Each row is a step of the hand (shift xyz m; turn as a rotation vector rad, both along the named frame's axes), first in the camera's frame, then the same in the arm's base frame.
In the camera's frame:
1: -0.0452 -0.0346 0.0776 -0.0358 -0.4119 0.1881
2: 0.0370 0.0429 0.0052 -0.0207 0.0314 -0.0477
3: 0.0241 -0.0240 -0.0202 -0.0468 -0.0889 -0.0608
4: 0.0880 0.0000 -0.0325 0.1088 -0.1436 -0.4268
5: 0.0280 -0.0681 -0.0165 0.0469 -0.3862 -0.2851
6: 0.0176 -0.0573 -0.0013 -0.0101 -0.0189 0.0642
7: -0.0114 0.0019 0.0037 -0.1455 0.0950 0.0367
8: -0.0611 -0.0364 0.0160 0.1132 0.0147 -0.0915
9: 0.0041 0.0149 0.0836 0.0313 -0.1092 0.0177
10: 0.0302 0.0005 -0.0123 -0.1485 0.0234 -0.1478
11: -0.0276 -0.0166 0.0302 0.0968 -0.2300 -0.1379
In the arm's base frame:
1: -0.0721 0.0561 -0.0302 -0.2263 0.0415 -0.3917
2: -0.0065 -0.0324 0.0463 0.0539 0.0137 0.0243
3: 0.0127 -0.0289 -0.0238 0.0571 0.0288 -0.0985
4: 0.0165 -0.0922 0.0043 0.3815 -0.1943 -0.1771
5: 0.0032 -0.0351 -0.0667 0.2251 -0.1241 -0.4081
6: -0.0085 -0.0214 -0.0554 -0.0632 0.0203 -0.0129
7: -0.0014 0.0120 0.0013 0.0006 0.1558 0.0852
8: -0.0093 0.0604 -0.0398 0.0715 -0.1267 0.0150
9: -0.0807 0.0122 0.0238 -0.0356 -0.0349 -0.1036
10: 0.0068 -0.0318 0.0019 0.1730 0.1203 -0.0052
11: -0.0267 0.0315 -0.0157 0.0909 -0.1357 -0.2337

